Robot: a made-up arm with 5 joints.
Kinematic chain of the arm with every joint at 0, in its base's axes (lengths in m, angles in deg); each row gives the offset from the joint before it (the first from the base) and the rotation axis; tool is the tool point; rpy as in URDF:
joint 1: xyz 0 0 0.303 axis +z
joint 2: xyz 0 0 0 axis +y
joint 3: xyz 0.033 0 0.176 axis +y
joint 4: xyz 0.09 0 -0.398 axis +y
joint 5: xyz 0.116 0 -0.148 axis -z
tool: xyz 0 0 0 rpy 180 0 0
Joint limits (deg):
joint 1: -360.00..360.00
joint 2: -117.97..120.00
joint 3: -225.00..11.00
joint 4: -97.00..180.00
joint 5: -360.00..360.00
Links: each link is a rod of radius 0.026 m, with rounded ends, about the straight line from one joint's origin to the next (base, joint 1, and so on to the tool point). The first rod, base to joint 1, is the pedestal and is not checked.
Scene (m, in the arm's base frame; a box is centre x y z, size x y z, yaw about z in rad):
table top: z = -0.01
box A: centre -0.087 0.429 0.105 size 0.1 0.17 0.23 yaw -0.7
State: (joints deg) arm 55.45 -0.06 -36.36 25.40 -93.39
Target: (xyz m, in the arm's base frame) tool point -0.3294 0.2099 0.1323
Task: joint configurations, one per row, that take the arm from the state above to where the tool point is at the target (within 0.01 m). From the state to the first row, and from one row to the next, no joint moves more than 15 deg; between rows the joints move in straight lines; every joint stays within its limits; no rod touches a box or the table.
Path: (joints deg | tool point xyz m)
1: 70.28 -3.47 -42.82 26.31 -105.61 | 0.1794 0.5006 0.1713
2: 85.11 -6.88 -49.28 27.22 -117.83 | 0.0482 0.5634 0.2614
3: 99.94 -10.29 -55.73 28.13 -130.05 | -0.1008 0.5749 0.3570
4: 111.83 -15.31 -47.42 37.56 -120.88 | -0.2039 0.5090 0.2945
5: 123.72 -20.32 -39.10 46.99 -111.72 | -0.2795 0.4187 0.2349
6: 135.61 -25.34 -30.78 56.43 -102.55 | -0.3218 0.3150 0.1804
7: 147.49 -30.35 -22.46 65.86 -93.39 | -0.3294 0.2099 0.1323

